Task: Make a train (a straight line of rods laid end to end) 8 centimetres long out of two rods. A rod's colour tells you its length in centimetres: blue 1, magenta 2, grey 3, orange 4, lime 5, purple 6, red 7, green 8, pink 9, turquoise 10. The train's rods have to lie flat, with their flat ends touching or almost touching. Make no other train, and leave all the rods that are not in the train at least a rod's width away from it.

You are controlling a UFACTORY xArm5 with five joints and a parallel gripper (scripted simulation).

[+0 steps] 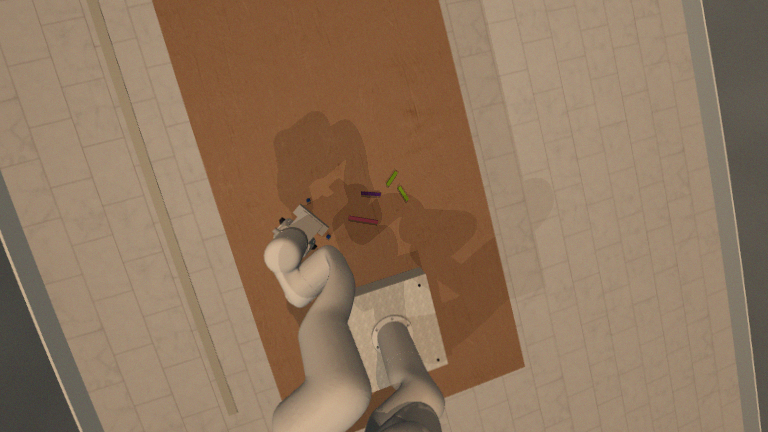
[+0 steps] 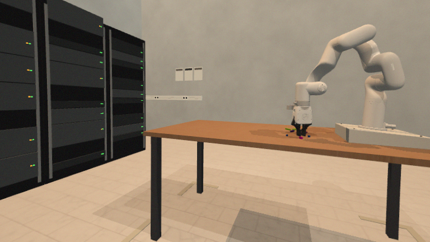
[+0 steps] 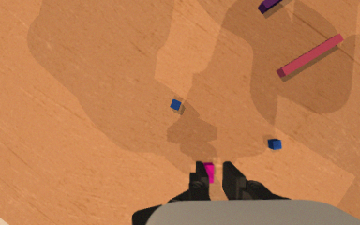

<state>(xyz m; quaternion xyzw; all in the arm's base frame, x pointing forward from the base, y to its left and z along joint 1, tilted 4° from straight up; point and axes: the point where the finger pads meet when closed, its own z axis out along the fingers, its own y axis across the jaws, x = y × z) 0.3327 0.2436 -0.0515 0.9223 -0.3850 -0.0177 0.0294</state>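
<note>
Right now my hand is 30 mm above the magenta rod. From my hand the other things lie so: blue rod: 80 mm ahead, 30 mm to the right, 30 mm below; purple rod: 210 mm to the right, 90 mm ahead, 30 mm below; pink rod: 180 mm to the right, 30 mm below, 10 mm ahead.
</note>
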